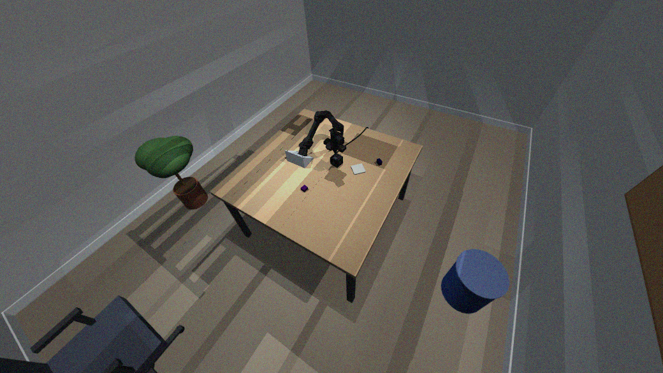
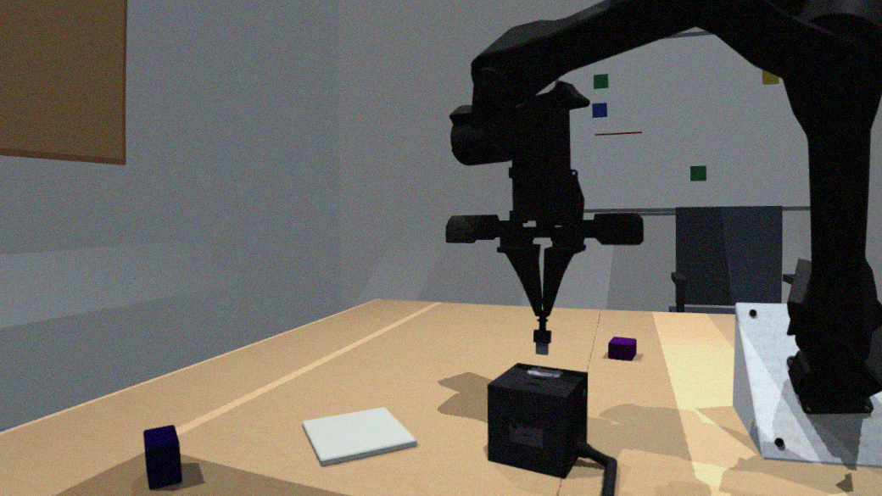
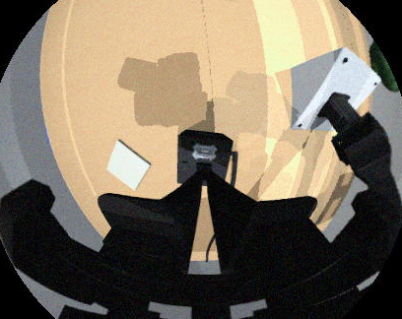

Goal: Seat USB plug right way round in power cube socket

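Right now the USB plug is 2 cm below my gripper tip. Also, from my gripper tip: dark blue block: 33 cm ahead, 16 cm to the left, 12 cm below; flat pad: 19 cm ahead, 3 cm to the left, 13 cm below; USB socket: 7 cm below.
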